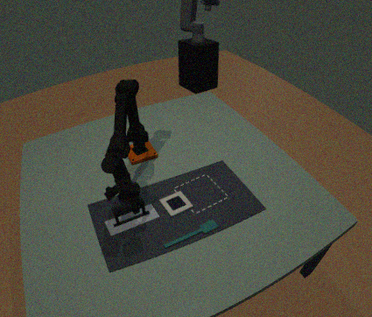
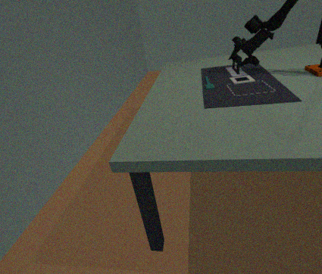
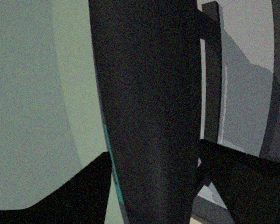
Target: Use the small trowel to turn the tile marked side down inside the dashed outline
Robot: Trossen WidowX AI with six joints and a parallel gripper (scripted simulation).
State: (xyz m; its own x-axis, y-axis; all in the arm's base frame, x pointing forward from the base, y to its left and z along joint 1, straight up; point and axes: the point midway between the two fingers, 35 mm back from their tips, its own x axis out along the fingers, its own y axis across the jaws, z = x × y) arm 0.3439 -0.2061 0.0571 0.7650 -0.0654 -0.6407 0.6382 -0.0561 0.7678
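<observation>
Right now my gripper tip is 14 cm to the right of the dark mat, 7 cm above it and 2 cm short of it. The rest, counted from my gripper tip: white tile 16 cm to the left, 4 cm below, 1 cm ahead; teal trowel 16 cm ahead, 14 cm to the left, 5 cm below.
</observation>
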